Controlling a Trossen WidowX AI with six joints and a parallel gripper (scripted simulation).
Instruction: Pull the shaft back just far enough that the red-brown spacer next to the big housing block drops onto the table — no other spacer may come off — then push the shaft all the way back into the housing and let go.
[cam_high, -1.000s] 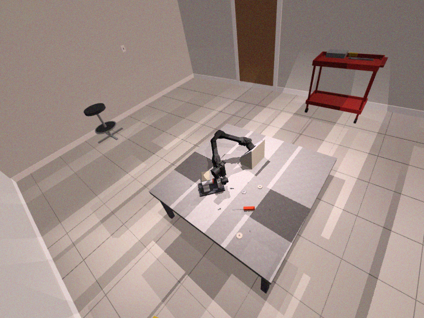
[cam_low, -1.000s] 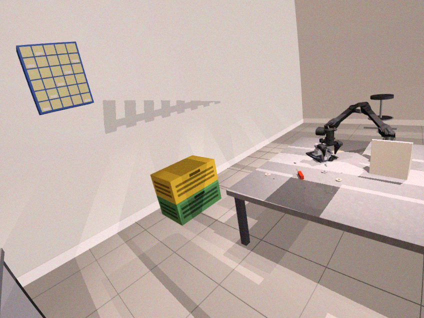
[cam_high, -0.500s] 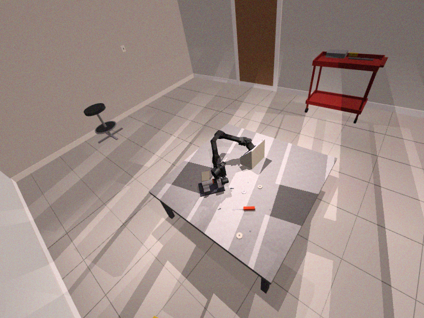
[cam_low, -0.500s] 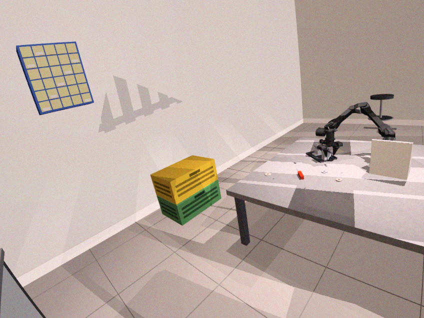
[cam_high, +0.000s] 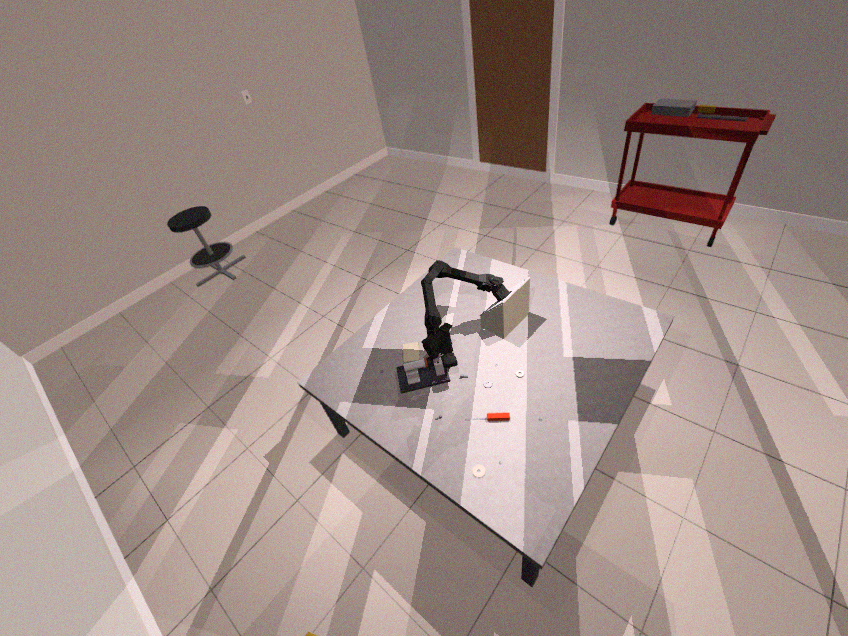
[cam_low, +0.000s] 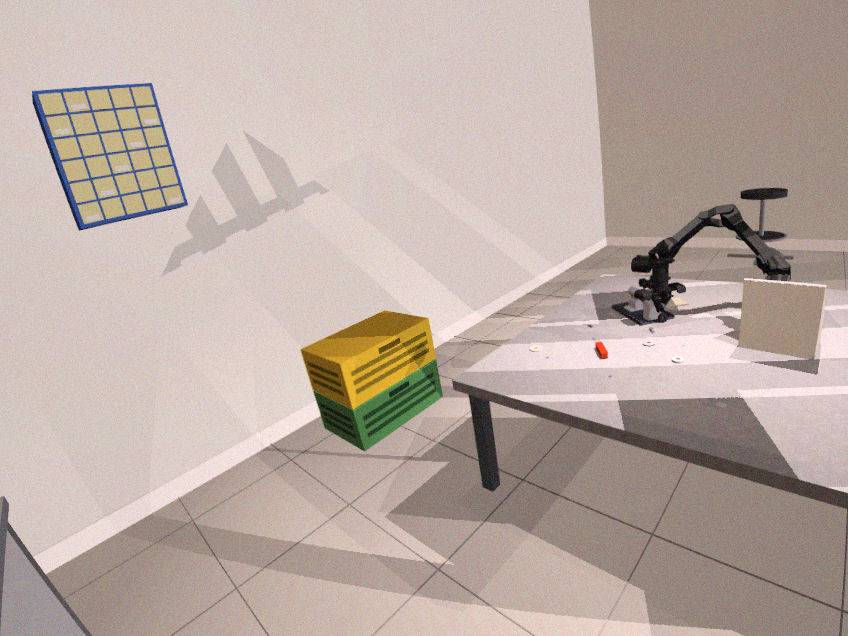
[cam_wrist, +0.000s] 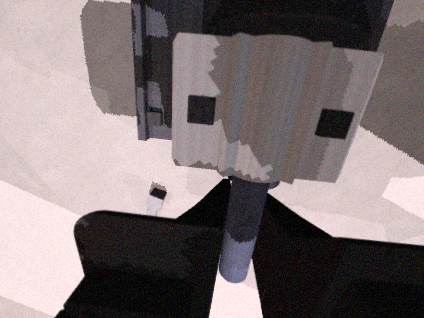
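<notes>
Now: gripper tip 4 cm short of the dark grey shaft, 3 cm to the left of it and 3 cm below it. Round my gripper tip: red-brown spacer 7 cm to the right, 7 cm ahead, 3 cm above; dark spacer ring 5 cm to the right, 5 cm ahead, 3 cm above; card 22 cm to the right, 4 cm below, 1 cm ahead.
</notes>
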